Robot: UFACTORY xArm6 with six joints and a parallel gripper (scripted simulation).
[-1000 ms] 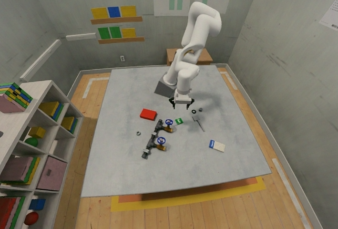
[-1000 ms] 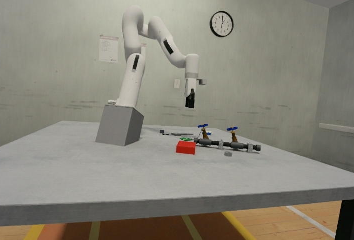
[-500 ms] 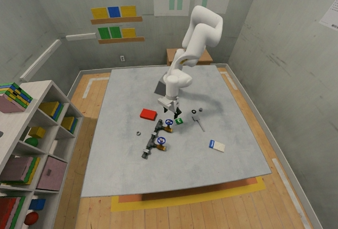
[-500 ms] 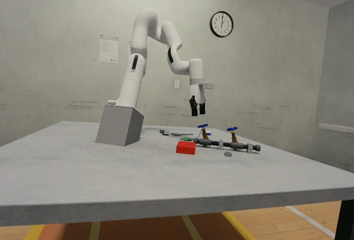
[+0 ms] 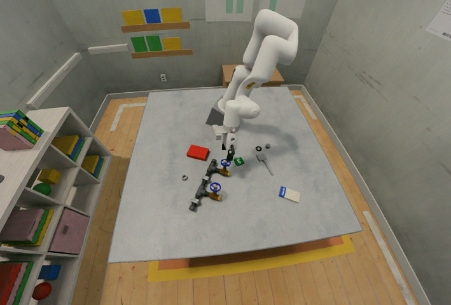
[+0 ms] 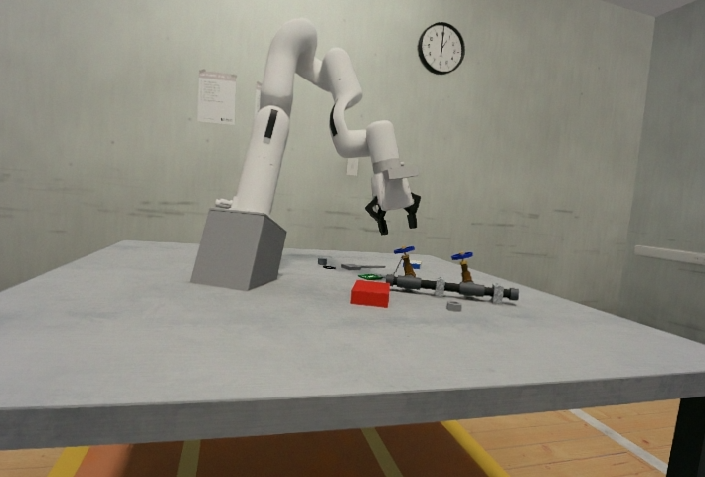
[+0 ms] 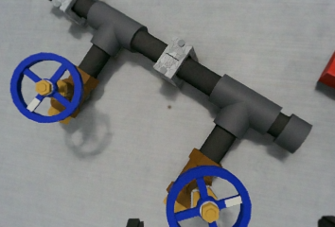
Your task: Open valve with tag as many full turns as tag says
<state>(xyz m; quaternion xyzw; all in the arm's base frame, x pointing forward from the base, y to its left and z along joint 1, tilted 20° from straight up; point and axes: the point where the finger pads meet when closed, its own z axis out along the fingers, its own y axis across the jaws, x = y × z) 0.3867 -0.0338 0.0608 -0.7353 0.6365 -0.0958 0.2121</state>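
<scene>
Now: the green tag 40 mm behind my hand, 90 mm to the left of it and 150 mm below it. From my hand the other things lie so: grey nut: 60 mm ahead, 250 mm to the right, 150 mm below; then red block: 110 mm behind, 180 mm to the right, 140 mm below; then grey flat tool: 40 mm behind, 250 mm to the left, 150 mm below.
</scene>
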